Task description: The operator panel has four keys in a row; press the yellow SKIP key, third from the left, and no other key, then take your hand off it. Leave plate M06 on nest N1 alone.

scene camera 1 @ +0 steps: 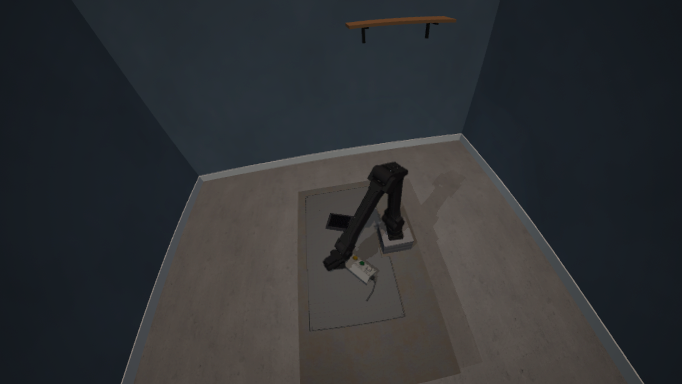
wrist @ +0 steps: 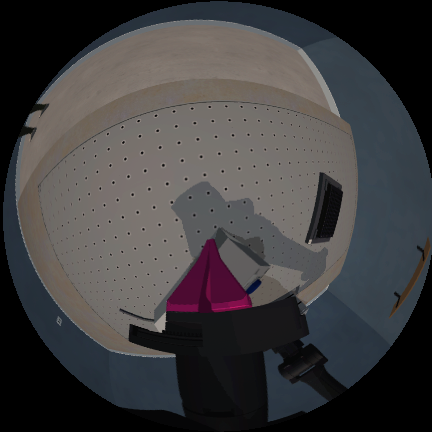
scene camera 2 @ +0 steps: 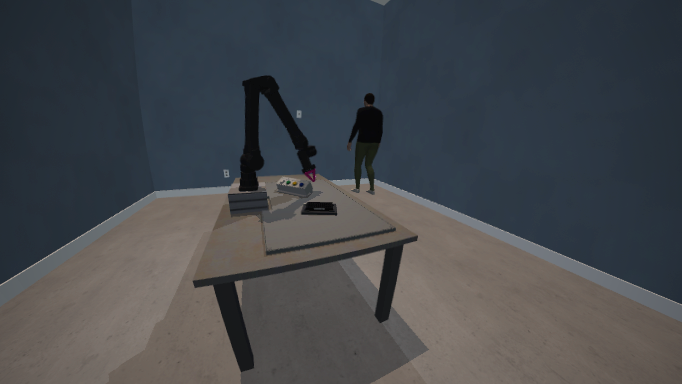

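Observation:
The white operator panel sits on the pegboard mat. Its yellow SKIP key lies between the green key and the blue key. A pale key is at the other end. My gripper is shut and empty, its magenta tips near the blue-key end in scene camera 2. The wrist view hides the yellow key behind the fingers; whether the tips touch the panel is unclear. The black plate M06 rests on its dark nest.
A cable runs from the panel's far end. The arm stands on a grey base block at the table's side. A person stands beyond the table. A wooden shelf is on the wall.

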